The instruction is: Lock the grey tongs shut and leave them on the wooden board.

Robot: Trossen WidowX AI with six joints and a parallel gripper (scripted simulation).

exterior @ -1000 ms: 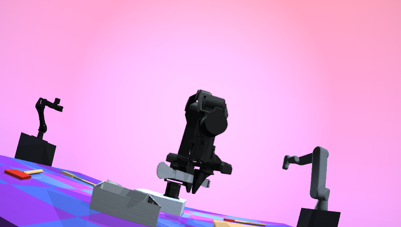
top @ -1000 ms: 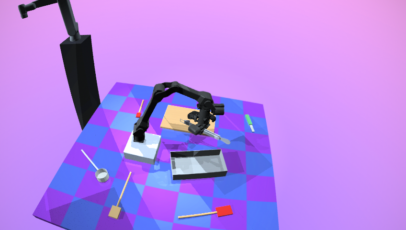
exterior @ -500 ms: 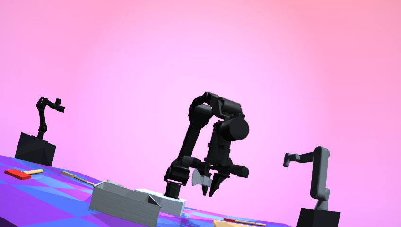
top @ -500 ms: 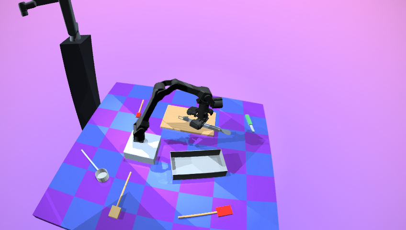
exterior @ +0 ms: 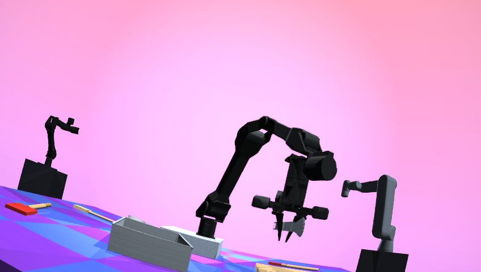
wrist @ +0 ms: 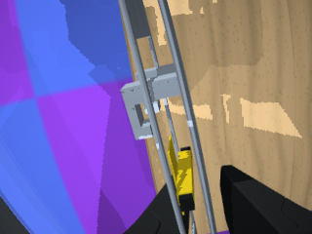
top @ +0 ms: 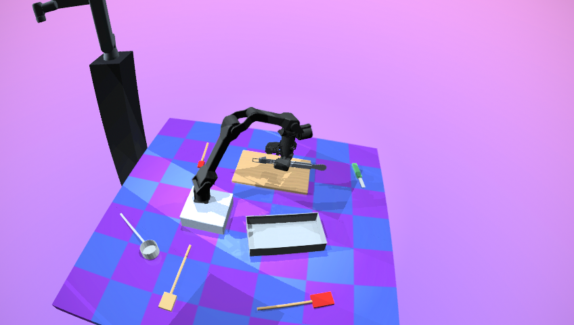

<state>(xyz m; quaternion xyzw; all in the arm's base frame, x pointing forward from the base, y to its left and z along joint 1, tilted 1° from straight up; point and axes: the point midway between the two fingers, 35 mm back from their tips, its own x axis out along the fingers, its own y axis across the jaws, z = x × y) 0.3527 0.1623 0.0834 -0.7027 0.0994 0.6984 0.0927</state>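
Now: the yellow lock piece 30 mm behind my gripper tip and 40 mm above it. Round my gripper tip: red spatula: 60 mm ahead, 610 mm to the right, 100 mm below; then grey roasting tin: 310 mm to the right, 80 mm below; then wooden board: 40 mm behind, 90 mm to the left, 100 mm below.
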